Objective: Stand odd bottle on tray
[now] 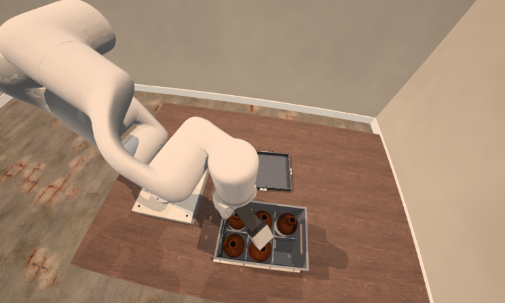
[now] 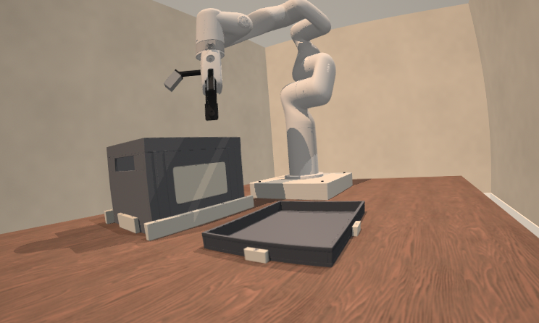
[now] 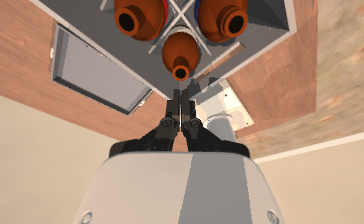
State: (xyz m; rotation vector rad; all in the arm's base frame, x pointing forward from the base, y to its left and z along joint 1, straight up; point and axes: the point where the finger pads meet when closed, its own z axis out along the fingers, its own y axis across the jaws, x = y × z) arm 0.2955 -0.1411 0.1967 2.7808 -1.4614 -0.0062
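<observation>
My hand is 8 cm short of the dark grey crate, 6 cm to the left of it and 16 cm above it. Also, from my hand: dark tray 13 cm ahead, 23 cm to the left, 23 cm below; brown bottle 9 cm ahead, 1 cm to the right, 16 cm below.
</observation>
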